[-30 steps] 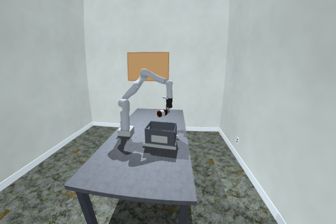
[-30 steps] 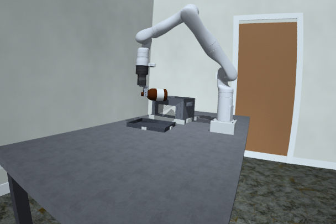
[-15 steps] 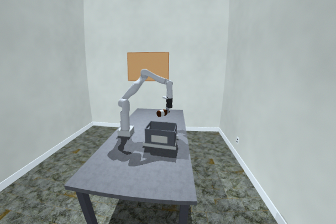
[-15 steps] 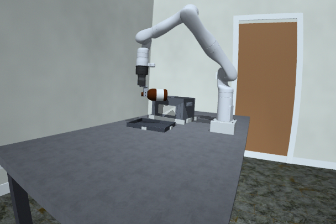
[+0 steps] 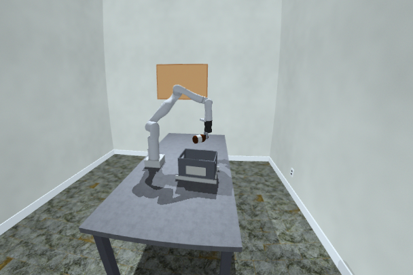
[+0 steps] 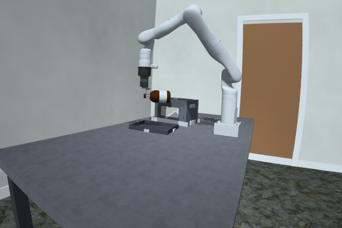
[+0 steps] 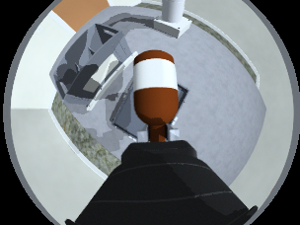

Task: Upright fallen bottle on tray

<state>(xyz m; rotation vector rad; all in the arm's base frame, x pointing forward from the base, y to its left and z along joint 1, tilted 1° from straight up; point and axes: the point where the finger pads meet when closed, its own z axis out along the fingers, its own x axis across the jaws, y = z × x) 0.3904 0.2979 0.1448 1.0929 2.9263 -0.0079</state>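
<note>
The bottle lies 30 mm behind my hand, 40 mm to the right of it and 10 mm below it. The rest, counted from my hand: tray 20 mm behind, 50 mm to the right, 190 mm below; then crate 30 mm ahead, 340 mm to the right, 120 mm below.
</note>
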